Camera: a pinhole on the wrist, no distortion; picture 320 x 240 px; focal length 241.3 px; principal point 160.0 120.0 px. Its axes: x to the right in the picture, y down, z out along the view. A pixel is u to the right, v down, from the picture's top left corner.
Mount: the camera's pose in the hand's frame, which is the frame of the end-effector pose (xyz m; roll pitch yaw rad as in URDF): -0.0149 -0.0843 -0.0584 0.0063 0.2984 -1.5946
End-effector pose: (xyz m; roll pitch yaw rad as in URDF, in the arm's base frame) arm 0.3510 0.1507 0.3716 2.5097 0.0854 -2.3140
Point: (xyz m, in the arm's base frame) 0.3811 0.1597 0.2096
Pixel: 121 125
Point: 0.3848 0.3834 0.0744
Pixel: 84 22
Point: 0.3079 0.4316 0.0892
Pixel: 30 34
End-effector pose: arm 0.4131 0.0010 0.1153 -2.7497 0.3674 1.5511
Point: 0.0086 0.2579 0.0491
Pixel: outside the picture
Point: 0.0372 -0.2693 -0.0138
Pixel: 189 15
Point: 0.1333 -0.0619 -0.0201
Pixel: 176 123
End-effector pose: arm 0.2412 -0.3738 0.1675 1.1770 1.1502 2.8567
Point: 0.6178 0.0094 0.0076
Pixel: 283 155
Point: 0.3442 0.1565 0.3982
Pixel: 85 49
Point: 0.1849 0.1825 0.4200
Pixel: 18 66
